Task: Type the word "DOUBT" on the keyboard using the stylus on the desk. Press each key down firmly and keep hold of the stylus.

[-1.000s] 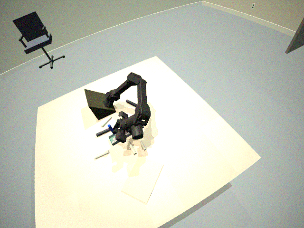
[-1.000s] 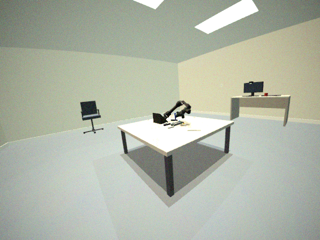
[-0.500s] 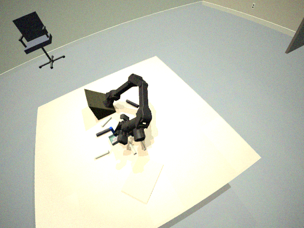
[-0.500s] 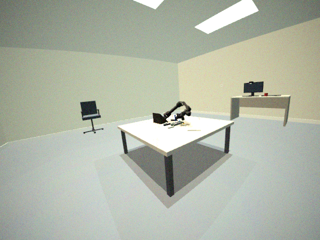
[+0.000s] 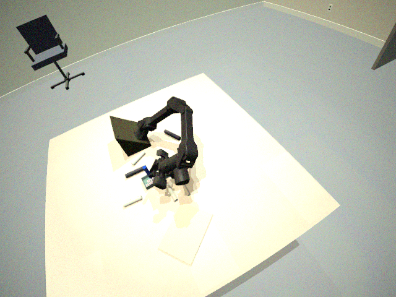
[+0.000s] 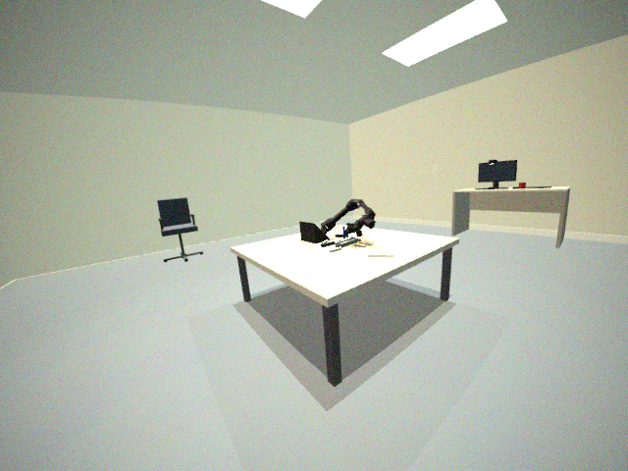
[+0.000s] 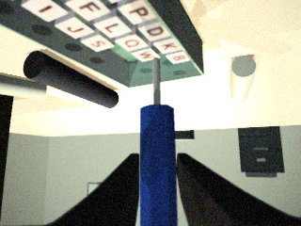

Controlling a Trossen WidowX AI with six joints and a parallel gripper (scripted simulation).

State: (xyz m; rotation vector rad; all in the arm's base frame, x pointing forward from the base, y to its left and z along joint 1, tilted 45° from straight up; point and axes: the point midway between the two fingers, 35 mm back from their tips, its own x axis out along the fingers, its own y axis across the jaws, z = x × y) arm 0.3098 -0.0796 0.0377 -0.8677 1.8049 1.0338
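Now: the yellow-capped marker 120 mm to the left of my gripper tip, 90 mm ahead of it and 80 mm below it. Round my gripper tip: cream pad (300 mm ahead, 80 mm below, 10 mm to the left); then blue stylus (10 mm below); then grey stylus tip (50 mm below).
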